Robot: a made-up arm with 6 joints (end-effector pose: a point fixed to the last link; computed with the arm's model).
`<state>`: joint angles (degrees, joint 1 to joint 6).
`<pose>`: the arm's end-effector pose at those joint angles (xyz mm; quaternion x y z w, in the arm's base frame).
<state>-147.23 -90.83 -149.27 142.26 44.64 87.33</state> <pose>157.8 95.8 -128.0 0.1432 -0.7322 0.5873 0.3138</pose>
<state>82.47 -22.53 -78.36 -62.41 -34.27 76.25</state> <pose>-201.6 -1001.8 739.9 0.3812 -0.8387 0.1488 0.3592</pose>
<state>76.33 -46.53 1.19 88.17 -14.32 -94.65</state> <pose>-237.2 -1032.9 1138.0 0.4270 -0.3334 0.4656 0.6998</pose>
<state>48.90 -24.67 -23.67 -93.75 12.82 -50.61</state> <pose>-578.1 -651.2 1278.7 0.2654 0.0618 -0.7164 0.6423</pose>
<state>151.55 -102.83 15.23 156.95 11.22 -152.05</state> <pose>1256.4 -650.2 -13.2 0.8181 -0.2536 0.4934 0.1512</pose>
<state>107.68 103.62 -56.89 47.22 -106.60 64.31</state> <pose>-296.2 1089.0 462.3 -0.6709 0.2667 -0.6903 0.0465</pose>
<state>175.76 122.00 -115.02 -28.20 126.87 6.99</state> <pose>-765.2 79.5 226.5 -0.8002 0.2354 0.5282 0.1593</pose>
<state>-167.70 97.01 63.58 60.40 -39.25 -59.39</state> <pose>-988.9 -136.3 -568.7 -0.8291 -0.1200 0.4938 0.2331</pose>
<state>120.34 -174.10 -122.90 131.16 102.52 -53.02</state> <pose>-288.5 316.6 -349.9 0.2745 0.2337 -0.8138 0.4558</pose>
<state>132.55 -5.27 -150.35 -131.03 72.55 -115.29</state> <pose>253.9 -203.3 317.3 -0.1948 0.7701 0.4550 0.4024</pose>
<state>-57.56 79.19 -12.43 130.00 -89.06 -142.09</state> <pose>570.1 -1135.1 463.7 0.6026 0.5403 -0.5505 0.2049</pose>
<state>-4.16 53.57 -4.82 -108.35 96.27 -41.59</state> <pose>951.0 -134.2 983.6 0.0212 -0.6642 0.7463 0.0390</pose>
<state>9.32 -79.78 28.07 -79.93 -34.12 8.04</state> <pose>-1330.0 -174.3 695.7 0.0147 -0.6108 -0.5848 0.5336</pose>
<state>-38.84 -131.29 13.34 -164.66 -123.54 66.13</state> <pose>-932.1 746.4 -514.5 -0.2892 -0.0455 -0.9483 0.1227</pose>
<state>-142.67 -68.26 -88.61 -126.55 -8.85 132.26</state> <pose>795.7 677.4 -205.4 0.9546 0.2814 0.0910 0.0370</pose>
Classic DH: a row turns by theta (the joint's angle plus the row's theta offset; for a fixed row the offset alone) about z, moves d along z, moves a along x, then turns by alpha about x. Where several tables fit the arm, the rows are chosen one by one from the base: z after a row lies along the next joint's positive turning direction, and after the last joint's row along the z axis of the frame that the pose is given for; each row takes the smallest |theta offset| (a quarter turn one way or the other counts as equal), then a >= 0, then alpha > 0; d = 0 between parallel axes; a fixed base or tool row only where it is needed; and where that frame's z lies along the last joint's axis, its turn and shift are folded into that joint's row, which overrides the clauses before.
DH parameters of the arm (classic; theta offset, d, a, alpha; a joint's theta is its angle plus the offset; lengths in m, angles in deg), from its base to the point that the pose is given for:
base (fixed): -14.27 0 -0.0296 0
joint 1: 14.27 0.1378 -0.0196 -90
joint 2: 88.76 0 -0.7619 0
joint 3: -88.76 0.002 0.0181 90
joint 4: 0 0.5867 -0.0162 -90
joint 5: 0 0.0221 0.0257 90
joint 6: 81.69 0.1661 -0.0257 -19.98
tool (fixed): -85.76 -0.071 0 0

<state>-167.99 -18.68 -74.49 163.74 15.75 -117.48</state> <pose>910.9 221.8 827.7 -0.8588 0.1977 -0.3885 0.2691</pose>
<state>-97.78 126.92 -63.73 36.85 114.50 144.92</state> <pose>-89.7 -1075.2 -101.9 -0.9287 0.3283 -0.1088 0.1337</pose>
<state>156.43 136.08 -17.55 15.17 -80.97 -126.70</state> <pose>-1024.5 448.3 -594.9 -0.2691 -0.3385 0.2323 0.8712</pose>
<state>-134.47 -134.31 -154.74 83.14 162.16 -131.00</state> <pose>52.2 49.5 -240.1 -0.4931 0.5600 0.0031 0.6658</pose>
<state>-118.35 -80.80 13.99 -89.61 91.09 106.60</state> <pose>490.3 1137.4 517.8 -0.1484 -0.8023 -0.2171 0.5359</pose>
